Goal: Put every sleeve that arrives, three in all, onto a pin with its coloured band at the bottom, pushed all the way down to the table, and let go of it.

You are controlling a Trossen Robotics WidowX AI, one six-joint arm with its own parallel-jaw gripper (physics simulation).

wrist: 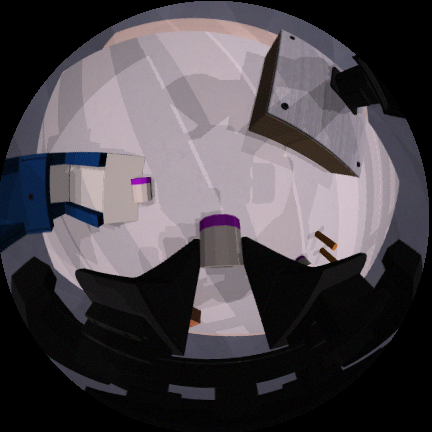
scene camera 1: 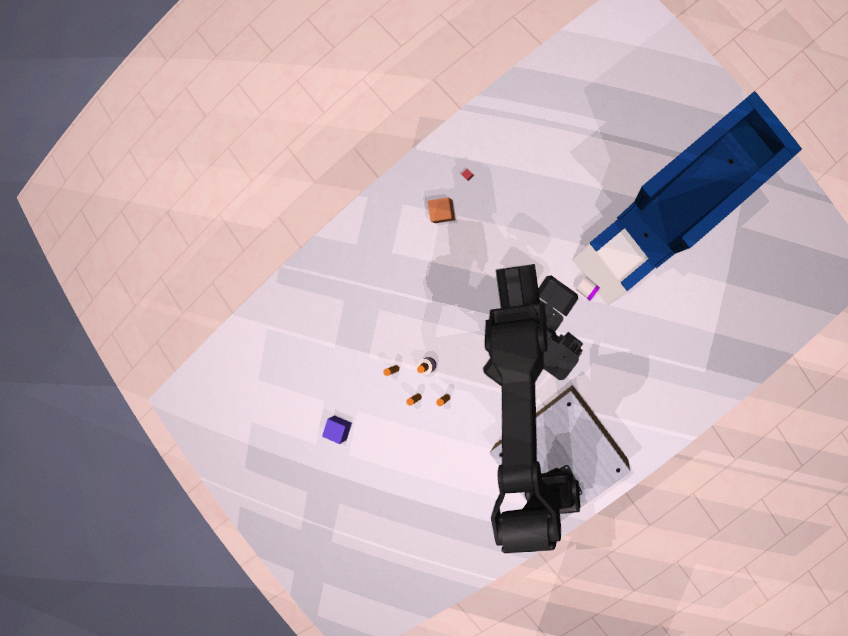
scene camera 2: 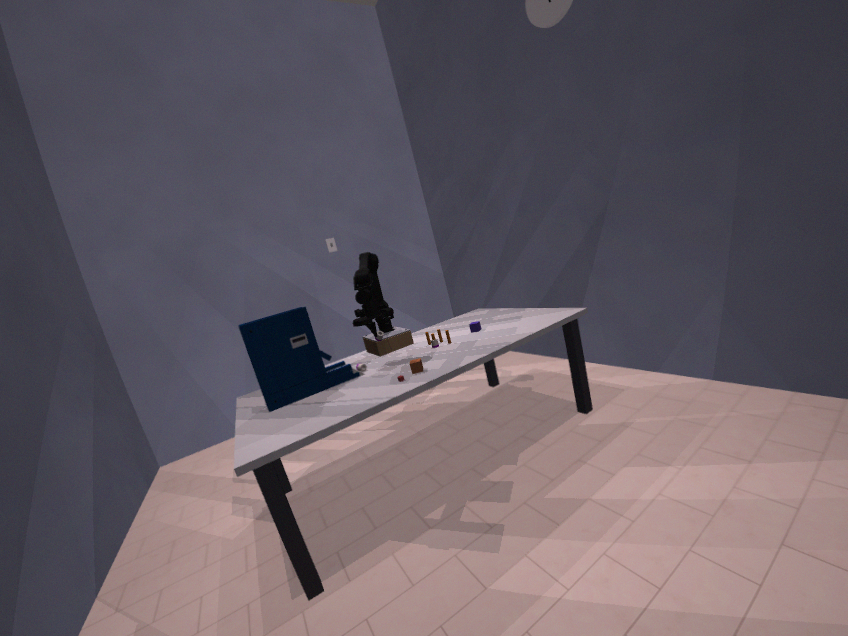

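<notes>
My gripper (scene camera 2: 380,333) (wrist: 220,243) is shut on a grey sleeve (wrist: 220,237); its purple band is at the upper end in the wrist view. The arm hides this sleeve in scene camera 1. A second sleeve (scene camera 1: 429,364) (scene camera 2: 434,343) (wrist: 303,261) stands around one orange pin (scene camera 1: 422,368), band at the bottom. Three pins are bare: one pin (scene camera 1: 391,370), another pin (scene camera 1: 414,399) and a third pin (scene camera 1: 443,399). Another sleeve (scene camera 1: 587,285) (scene camera 2: 361,367) (wrist: 142,192) lies on its side at the pale lip of the blue chute, away from my gripper.
The blue chute (scene camera 1: 726,205) (scene camera 2: 280,362) (wrist: 30,210) stands beyond that lip. A metal-topped block (scene camera 1: 589,451) (scene camera 2: 390,343) (wrist: 310,100) is beside the arm. An orange block (scene camera 1: 440,210) (scene camera 2: 416,365), a small red cube (scene camera 1: 467,174) (scene camera 2: 400,377) and a purple cube (scene camera 1: 336,429) (scene camera 2: 475,327) lie on the table.
</notes>
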